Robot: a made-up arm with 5 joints.
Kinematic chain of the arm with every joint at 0, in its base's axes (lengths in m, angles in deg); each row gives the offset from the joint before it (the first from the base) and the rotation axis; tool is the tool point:
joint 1: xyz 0 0 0.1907 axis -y
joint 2: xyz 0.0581 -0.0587 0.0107 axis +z
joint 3: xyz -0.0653 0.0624 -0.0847 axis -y
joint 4: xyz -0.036 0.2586 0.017 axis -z
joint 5: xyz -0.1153 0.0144 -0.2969 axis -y
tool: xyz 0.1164 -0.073 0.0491
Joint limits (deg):
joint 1: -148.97..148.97
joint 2: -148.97..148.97
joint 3: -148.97..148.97
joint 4: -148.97..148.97
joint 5: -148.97..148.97
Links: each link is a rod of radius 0.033 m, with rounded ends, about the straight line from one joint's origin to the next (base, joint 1, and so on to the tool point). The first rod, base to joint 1, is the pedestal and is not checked.
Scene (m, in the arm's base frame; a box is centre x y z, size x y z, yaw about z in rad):
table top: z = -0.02
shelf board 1: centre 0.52 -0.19 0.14 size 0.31 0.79 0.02 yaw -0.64
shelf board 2: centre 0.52 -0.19 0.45 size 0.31 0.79 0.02 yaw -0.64
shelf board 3: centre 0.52 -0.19 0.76 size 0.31 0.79 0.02 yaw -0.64
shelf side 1: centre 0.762 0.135 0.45 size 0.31 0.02 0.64 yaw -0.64
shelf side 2: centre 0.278 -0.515 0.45 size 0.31 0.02 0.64 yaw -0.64
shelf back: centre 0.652 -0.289 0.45 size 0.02 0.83 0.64 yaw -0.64
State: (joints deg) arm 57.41 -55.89 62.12 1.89 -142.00
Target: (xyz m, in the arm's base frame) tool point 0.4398 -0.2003 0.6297
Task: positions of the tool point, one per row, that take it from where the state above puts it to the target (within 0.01 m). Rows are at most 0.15 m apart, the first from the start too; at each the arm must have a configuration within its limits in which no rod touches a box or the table.
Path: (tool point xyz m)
1: 0.5461 -0.0433 0.2414
2: 0.5056 -0.0191 0.2369
3: 0.4584 0.0223 0.2498
4: 0.3989 0.0789 0.2711
5: 0.4047 0.0408 0.3578
6: 0.3866 0.0036 0.4508
7: 0.3420 -0.0339 0.5442
8: 0.2693 -0.0733 0.6297
9: 0.3271 -0.1044 0.6297
10: 0.3751 -0.1335 0.6289
11: 0.4126 -0.1641 0.6292
12: 0.4398 -0.2003 0.6297

